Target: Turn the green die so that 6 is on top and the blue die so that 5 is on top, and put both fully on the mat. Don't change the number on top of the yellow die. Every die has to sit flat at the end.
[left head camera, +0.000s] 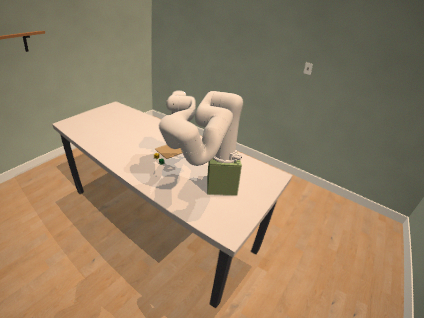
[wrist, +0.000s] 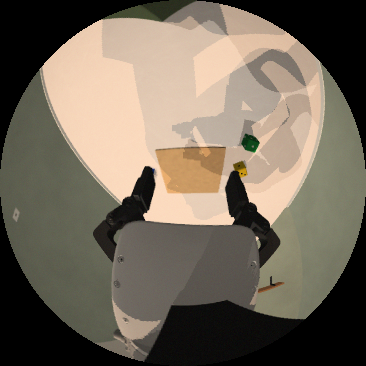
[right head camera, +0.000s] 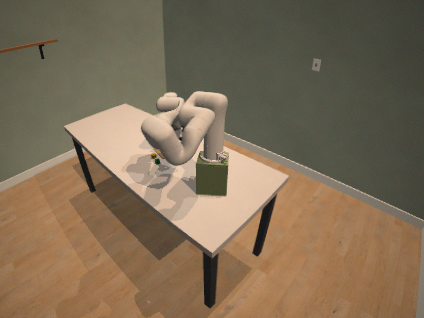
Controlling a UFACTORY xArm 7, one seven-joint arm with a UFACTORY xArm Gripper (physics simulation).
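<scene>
My gripper [wrist: 190, 176] is open and empty above the tan mat [left head camera: 164, 151] [wrist: 190, 175]; the arm hides it in both head views. The green die [left head camera: 161, 161] [right head camera: 157, 161] [wrist: 250, 143] sits on the table, off the mat, at the upper right of it in the wrist view. The yellow die [left head camera: 156, 156] [right head camera: 153, 156] [wrist: 240, 168] is beside the mat's right edge in the wrist view, partly behind the right fingertip. A sliver of the blue die [wrist: 153, 171] shows by the left fingertip, off the mat; the rest is hidden. The top numbers are too small or hidden to tell.
The white table [left head camera: 115, 125] [right head camera: 117, 127] carries the green base block [left head camera: 224, 178] [right head camera: 212, 175] under the arm. The arm [left head camera: 190, 132] [right head camera: 175, 132] bends over the table and hides part of the mat in the head views. Arm shadows fall across the dice and mat.
</scene>
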